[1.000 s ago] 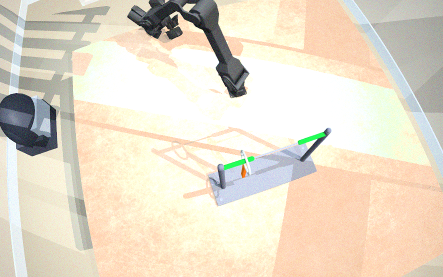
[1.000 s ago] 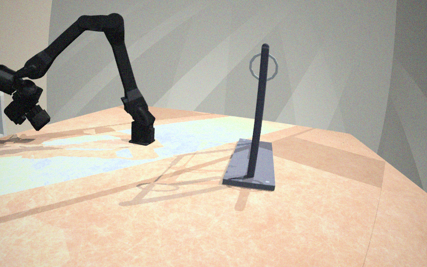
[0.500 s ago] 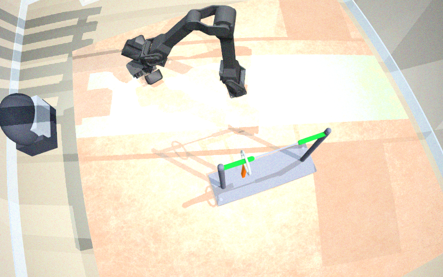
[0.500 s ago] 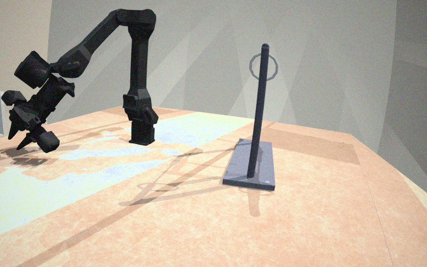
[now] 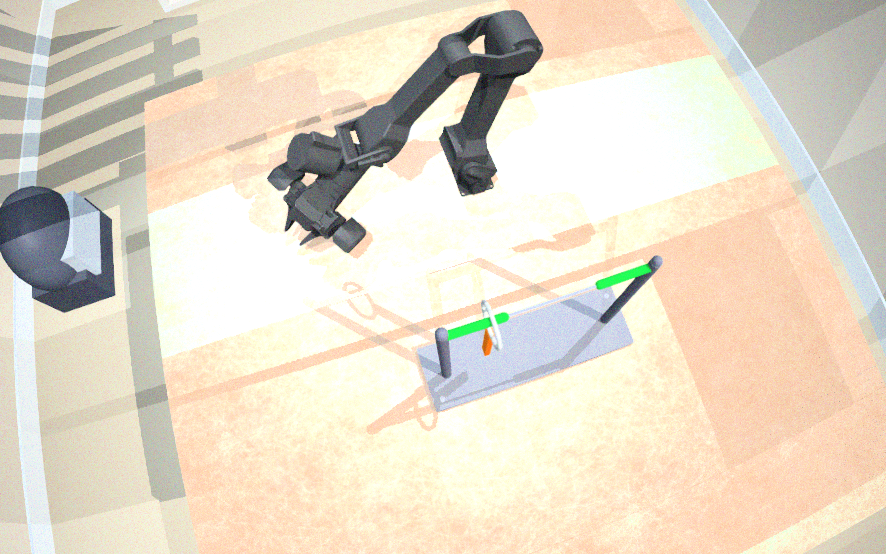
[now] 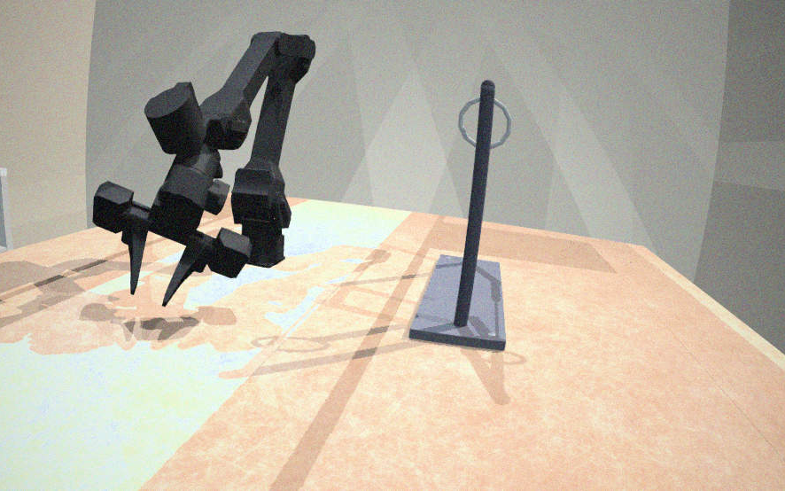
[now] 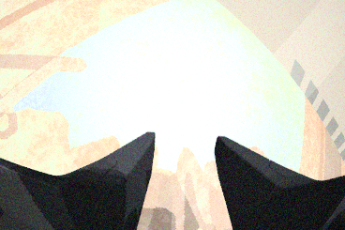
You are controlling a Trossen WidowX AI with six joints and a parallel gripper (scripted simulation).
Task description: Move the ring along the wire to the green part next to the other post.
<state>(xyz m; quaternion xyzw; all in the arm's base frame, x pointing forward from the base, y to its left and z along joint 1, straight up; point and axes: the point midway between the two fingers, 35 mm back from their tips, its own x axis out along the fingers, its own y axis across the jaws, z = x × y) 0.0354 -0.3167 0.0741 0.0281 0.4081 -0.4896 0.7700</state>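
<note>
Now: gripper tip 290 mm short of the ring with orange handle, 250 mm to the right of it and 150 mm below it.
</note>
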